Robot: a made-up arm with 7 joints.
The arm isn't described. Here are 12 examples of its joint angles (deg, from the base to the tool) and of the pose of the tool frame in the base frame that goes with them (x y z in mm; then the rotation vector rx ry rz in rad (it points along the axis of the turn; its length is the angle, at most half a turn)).
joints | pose
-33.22 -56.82 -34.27 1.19 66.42 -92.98 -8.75 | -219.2 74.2 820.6 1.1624 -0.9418 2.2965
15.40 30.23 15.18 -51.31 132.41 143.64 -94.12 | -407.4 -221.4 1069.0 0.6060 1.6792 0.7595
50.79 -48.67 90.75 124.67 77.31 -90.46 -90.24 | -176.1 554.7 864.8 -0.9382 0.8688 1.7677
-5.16 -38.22 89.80 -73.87 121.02 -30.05 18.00 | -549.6 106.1 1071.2 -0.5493 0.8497 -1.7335
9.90 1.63 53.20 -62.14 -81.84 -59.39 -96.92 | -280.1 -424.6 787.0 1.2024 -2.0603 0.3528
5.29 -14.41 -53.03 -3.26 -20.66 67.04 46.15 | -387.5 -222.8 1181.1 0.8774 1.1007 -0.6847
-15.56 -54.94 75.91 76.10 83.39 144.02 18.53 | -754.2 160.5 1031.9 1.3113 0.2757 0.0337
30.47 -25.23 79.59 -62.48 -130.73 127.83 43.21 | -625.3 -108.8 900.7 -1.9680 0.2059 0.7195
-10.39 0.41 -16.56 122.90 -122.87 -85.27 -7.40 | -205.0 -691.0 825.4 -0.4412 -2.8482 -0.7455
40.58 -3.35 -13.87 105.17 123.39 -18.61 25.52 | -305.7 114.4 878.3 -1.1513 1.5416 1.7080
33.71 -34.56 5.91 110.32 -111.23 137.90 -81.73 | -726.7 99.9 778.1 -1.7377 1.2437 -0.2250
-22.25 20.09 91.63 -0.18 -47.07 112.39 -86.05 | 195.1 -239.8 617.7 1.7802 1.4381 -1.9933
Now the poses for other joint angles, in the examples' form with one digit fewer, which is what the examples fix.
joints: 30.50 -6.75 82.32 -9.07 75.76 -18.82 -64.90
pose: -455 -78 1112 -1.308 0.941 -1.652
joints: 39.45 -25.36 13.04 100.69 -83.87 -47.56 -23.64
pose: -759 85 901 1.966 2.374 -0.216
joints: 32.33 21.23 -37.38 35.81 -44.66 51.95 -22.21
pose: -318 -295 1199 0.998 -0.826 0.158
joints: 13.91 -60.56 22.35 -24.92 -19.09 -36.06 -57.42
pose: -426 -3 860 0.398 -2.220 0.138
